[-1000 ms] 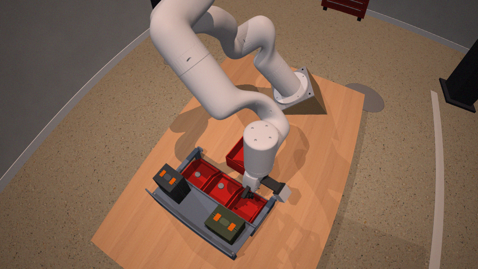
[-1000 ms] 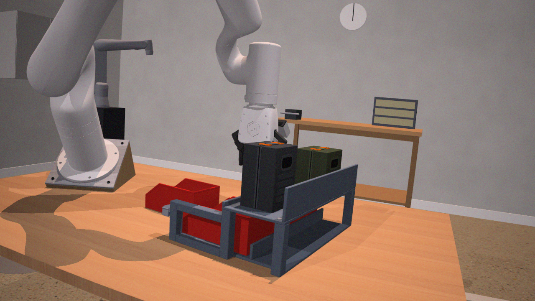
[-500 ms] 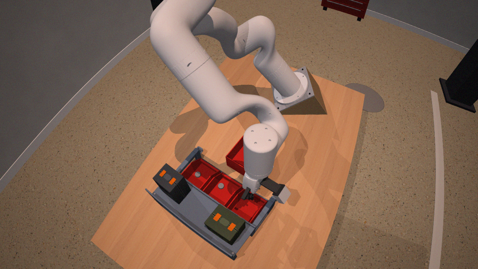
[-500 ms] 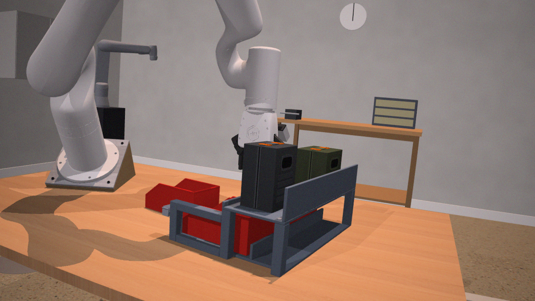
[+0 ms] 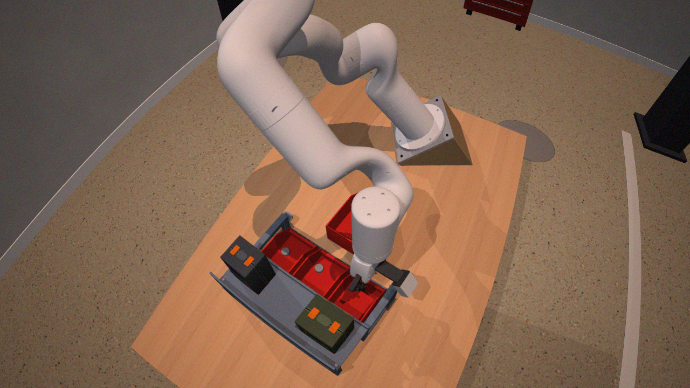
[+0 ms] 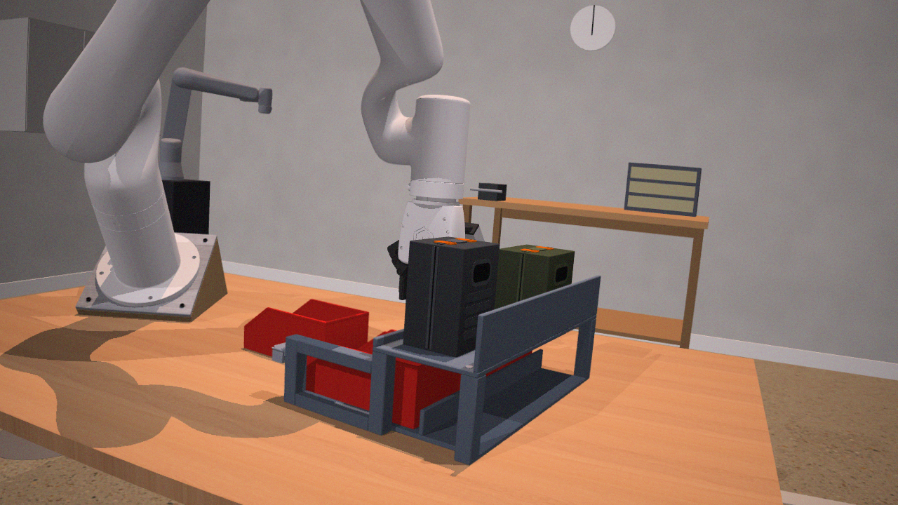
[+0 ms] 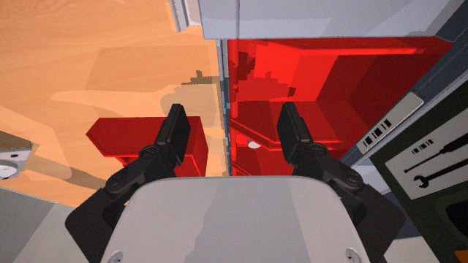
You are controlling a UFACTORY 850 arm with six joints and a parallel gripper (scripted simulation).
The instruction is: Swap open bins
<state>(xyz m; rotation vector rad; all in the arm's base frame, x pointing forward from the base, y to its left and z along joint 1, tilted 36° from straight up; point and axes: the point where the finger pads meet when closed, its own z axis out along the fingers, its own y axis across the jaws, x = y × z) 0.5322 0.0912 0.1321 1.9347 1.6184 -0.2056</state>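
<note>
My gripper is now 10 cm to the left of the shelf front lip, 9 cm above it and 4 cm past it. Also, from my hand: grey back panel: 21 cm ahead, 17 cm to the right, 3 cm above; then black case: 27 cm to the right, 11 cm ahead, 6 cm above; then green case: 17 cm ahead, 5 cm above, 4 cm to the right.
</note>
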